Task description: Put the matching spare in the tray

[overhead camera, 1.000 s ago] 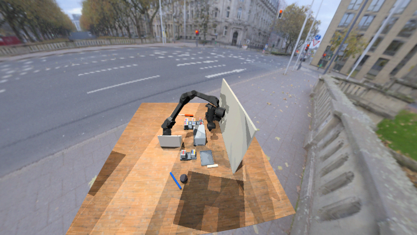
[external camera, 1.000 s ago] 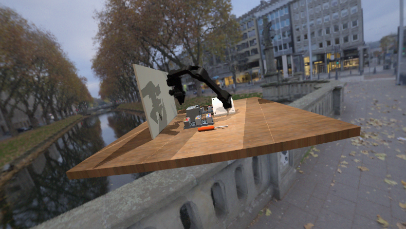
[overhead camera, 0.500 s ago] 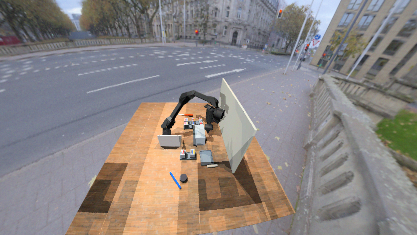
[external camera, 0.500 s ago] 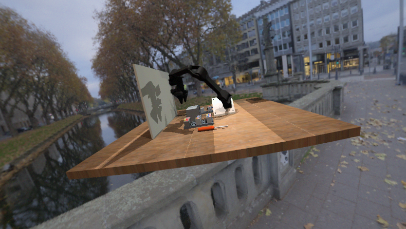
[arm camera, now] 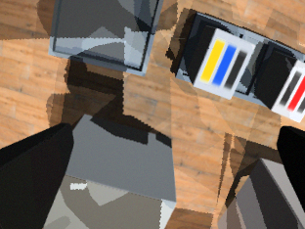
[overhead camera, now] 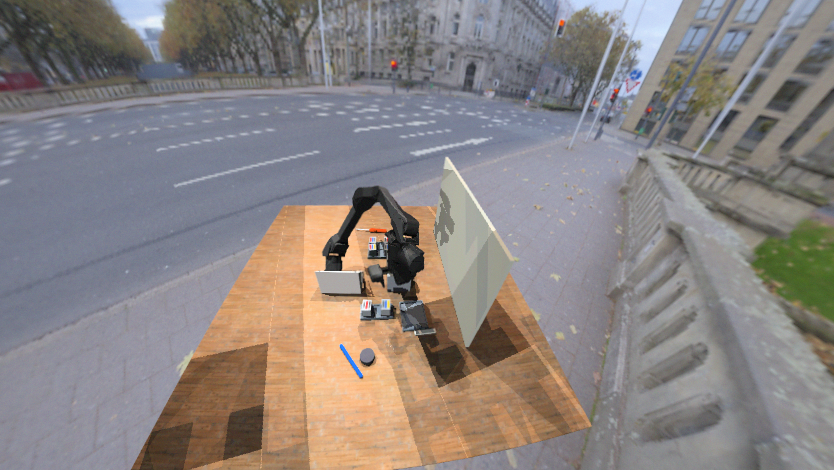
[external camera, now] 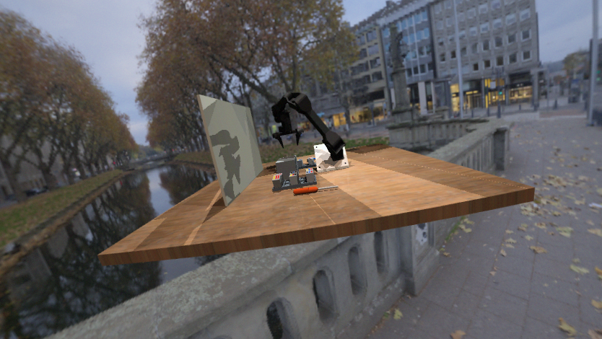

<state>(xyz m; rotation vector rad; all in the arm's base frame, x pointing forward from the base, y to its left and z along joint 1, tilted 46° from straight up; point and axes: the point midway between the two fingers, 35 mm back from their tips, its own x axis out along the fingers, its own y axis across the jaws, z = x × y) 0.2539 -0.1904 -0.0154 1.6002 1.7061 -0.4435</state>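
My gripper tip is now 40 mm past the spare, 20 mm to the left of it and 110 mm above it. From my gripper tip the other things lie so: mounted unit (20 mm ahead, 170 mm to the left, 100 mm below); then black puck (110 mm behind, 200 mm to the right, 140 mm below); then grey tray (70 mm ahead, 50 mm to the right, 140 mm below).
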